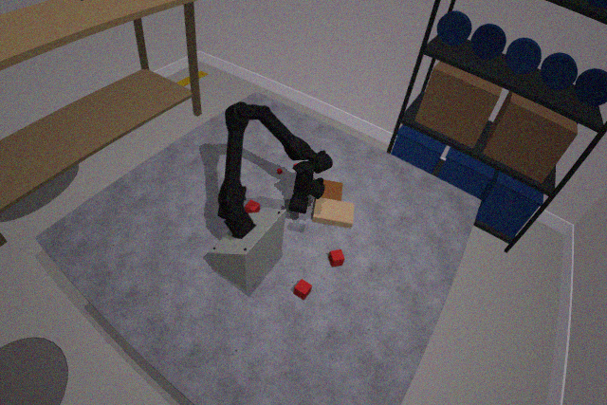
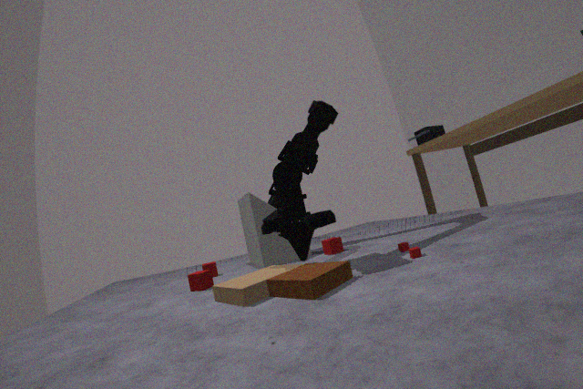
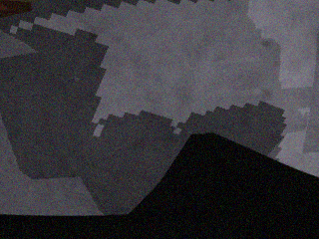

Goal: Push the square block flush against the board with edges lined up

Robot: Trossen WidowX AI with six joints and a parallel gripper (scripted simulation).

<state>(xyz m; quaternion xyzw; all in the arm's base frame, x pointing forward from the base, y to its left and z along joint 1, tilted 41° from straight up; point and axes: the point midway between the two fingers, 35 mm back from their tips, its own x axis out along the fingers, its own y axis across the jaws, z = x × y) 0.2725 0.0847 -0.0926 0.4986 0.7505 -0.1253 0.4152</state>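
The board lies 11 cm to the right of my gripper tip, 8 cm ahead of it and 1 cm below it. Round my gripper tip: brown square block 15 cm ahead, 3 cm to the right, 1 cm below.
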